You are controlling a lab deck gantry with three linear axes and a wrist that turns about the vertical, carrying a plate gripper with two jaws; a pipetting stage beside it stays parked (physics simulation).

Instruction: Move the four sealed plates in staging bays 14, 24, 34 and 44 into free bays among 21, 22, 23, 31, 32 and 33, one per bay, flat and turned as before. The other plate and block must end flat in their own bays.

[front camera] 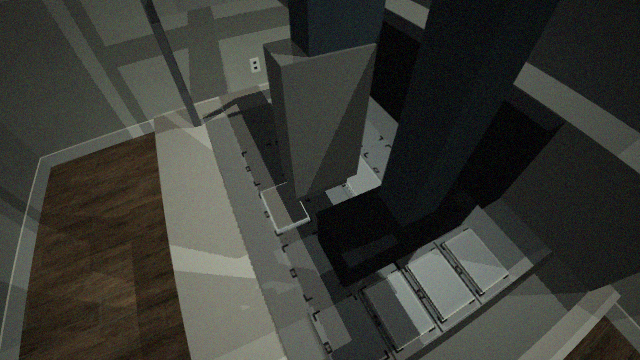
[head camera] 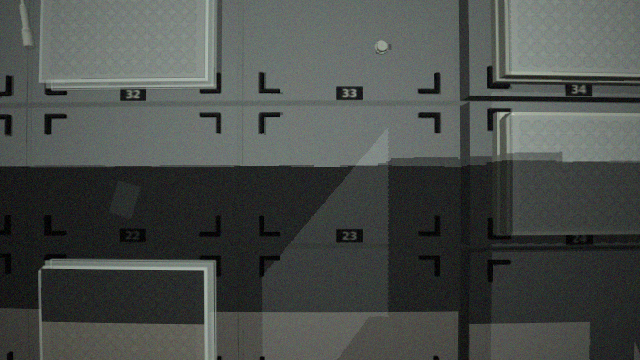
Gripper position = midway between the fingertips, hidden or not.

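Observation:
Pale tag point(head camera: 125, 197). Staging bay 14 point(head camera: 548, 295). Dark wall point(front camera: 586, 53). My gripper point(front camera: 372, 271).

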